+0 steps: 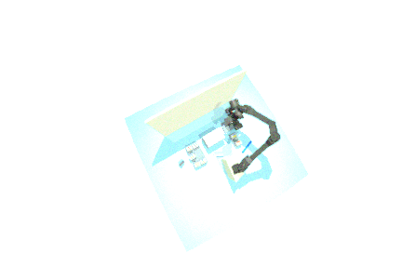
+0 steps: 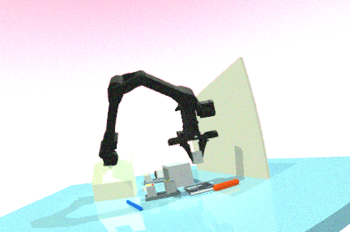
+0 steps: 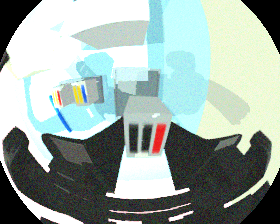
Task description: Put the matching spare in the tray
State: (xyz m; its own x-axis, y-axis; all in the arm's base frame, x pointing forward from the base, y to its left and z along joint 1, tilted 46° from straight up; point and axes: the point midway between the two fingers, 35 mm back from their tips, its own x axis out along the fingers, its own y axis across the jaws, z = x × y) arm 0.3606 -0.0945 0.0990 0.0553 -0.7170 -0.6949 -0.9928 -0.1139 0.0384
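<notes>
My gripper tip is 110 mm above the tray and 10 mm past it. Also, from my gripper tip: grey spare (20 mm above); then mounted unit (190 mm to the left, 80 mm behind, 60 mm below); then tall beige panel (220 mm to the left, 160 mm ahead, 120 mm above).
</notes>
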